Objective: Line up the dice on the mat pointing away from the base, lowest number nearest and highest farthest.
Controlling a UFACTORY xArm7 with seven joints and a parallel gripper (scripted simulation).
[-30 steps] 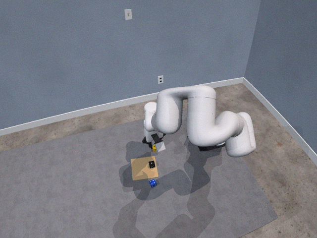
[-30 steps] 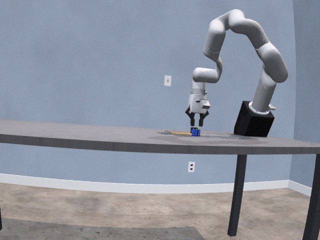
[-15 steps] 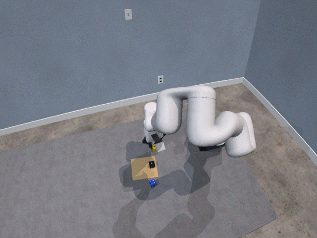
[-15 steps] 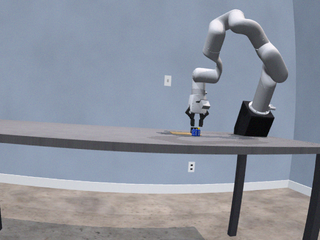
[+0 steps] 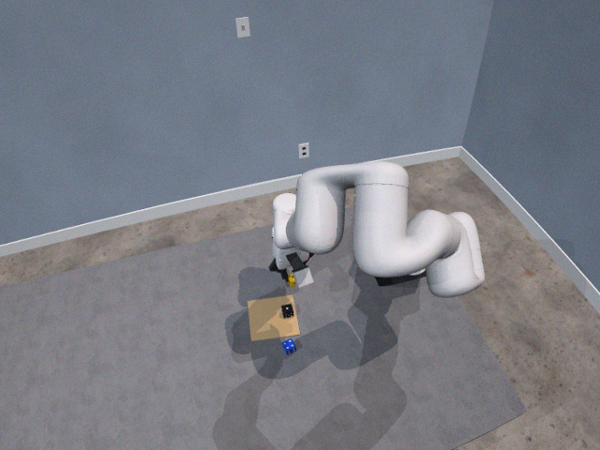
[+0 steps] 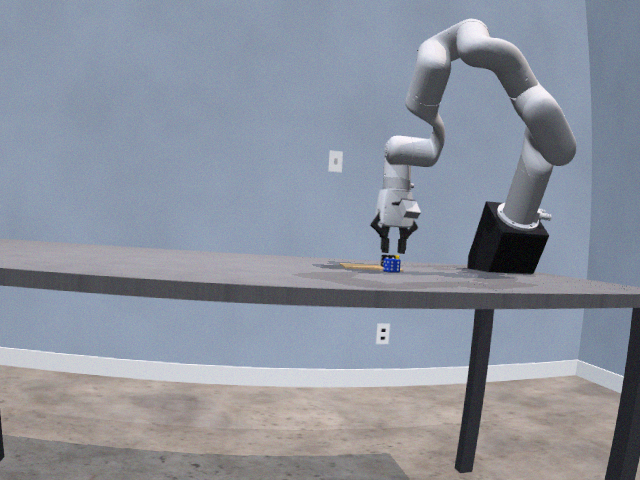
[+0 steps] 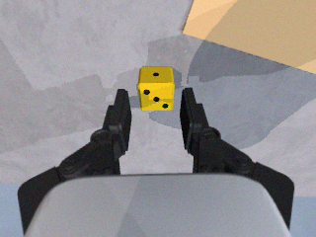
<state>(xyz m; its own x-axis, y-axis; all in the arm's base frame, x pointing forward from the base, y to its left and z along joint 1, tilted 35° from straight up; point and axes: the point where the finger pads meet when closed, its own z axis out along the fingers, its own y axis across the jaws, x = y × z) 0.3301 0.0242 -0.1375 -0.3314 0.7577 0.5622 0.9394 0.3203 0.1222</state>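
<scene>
My gripper is now 40 mm above the yellow die. The rest, counted from my hand: tan mat: 120 mm to the left, 70 mm ahead, 50 mm below; black die: 120 mm to the left, 40 mm below, 30 mm ahead; blue die: 230 mm to the left, 40 mm below, 30 mm ahead.
</scene>
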